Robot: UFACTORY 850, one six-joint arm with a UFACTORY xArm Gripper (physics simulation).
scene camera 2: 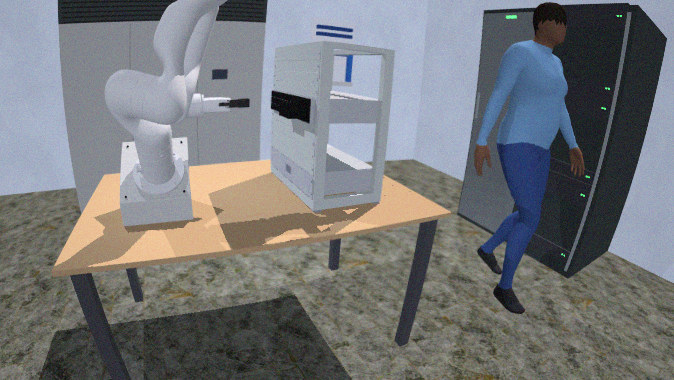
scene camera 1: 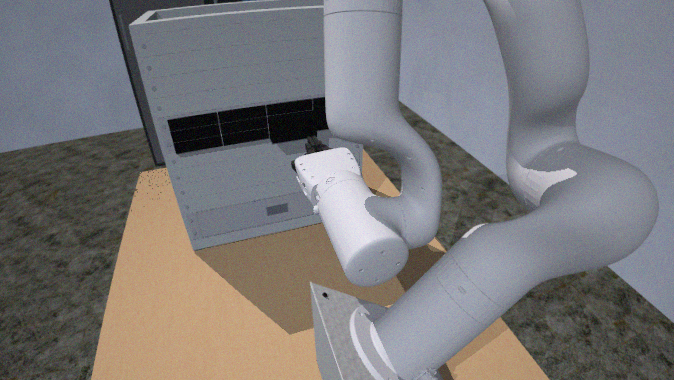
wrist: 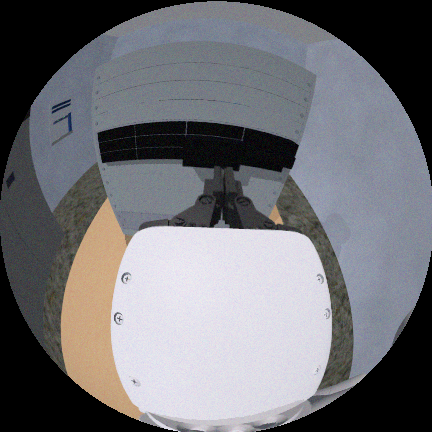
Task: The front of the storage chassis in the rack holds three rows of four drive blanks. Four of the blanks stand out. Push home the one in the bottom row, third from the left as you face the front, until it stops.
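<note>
The storage chassis (scene camera 1: 196, 131) (scene camera 2: 290, 106) (wrist: 160, 142) shows as a black band of drive blanks across the rack front. The bottom-row blank third from the left (scene camera 1: 289, 132) (wrist: 206, 159) stands out; its lower edge sits below the flush blanks on its left. Black faces right of it merge, so their edges are hard to tell. My gripper (scene camera 1: 314, 141) (scene camera 2: 248, 103) (wrist: 221, 179) is shut and empty, pointing at the front. In scene camera 2 a gap separates its tips from the chassis. In the wrist view the tips overlap the target blank's lower edge, right of its middle.
The grey rack (scene camera 1: 232, 65) (scene camera 2: 322, 125) (wrist: 200, 90) stands on the wooden table (scene camera 1: 150, 300) (scene camera 2: 400, 200) (wrist: 85, 320), with plain panels above and below the chassis. The arm hides the chassis's right end in scene camera 1. A person (scene camera 2: 530, 95) is beyond the table by a dark cabinet (scene camera 2: 645, 125).
</note>
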